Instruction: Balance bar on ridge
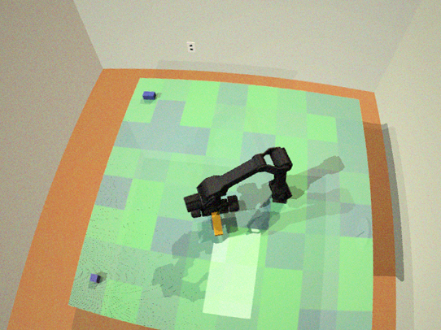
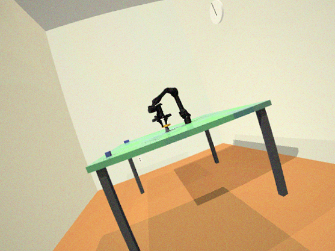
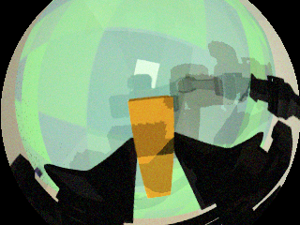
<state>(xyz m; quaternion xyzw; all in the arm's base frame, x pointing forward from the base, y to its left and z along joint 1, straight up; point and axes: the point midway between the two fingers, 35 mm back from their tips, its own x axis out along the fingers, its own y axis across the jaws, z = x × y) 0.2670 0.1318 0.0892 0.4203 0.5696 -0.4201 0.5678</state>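
Right now the bar is 10 mm behind my gripper tip and 30 mm to the left of it. Also, from my gripper tip: blue block (470 mm ahead, 630 mm to the right, 40 mm below).
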